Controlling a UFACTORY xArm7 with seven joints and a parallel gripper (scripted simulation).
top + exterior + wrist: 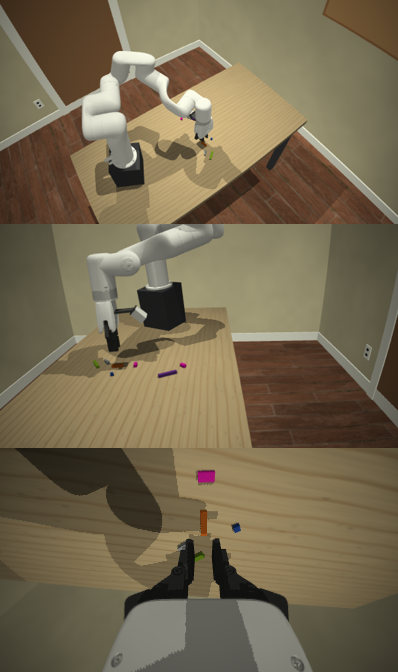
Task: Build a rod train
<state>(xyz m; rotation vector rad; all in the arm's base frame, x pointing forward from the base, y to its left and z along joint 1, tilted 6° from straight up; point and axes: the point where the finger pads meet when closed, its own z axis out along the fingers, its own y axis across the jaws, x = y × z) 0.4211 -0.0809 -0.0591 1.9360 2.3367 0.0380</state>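
Now: the orange rod 8 cm below my hand. Round my hand: grey rod: 3 cm behind, 5 cm to the right, 8 cm below; then lime rod: 1 cm behind, 8 cm to the right, 8 cm below; then small blue rod: 6 cm ahead, 8 cm below.
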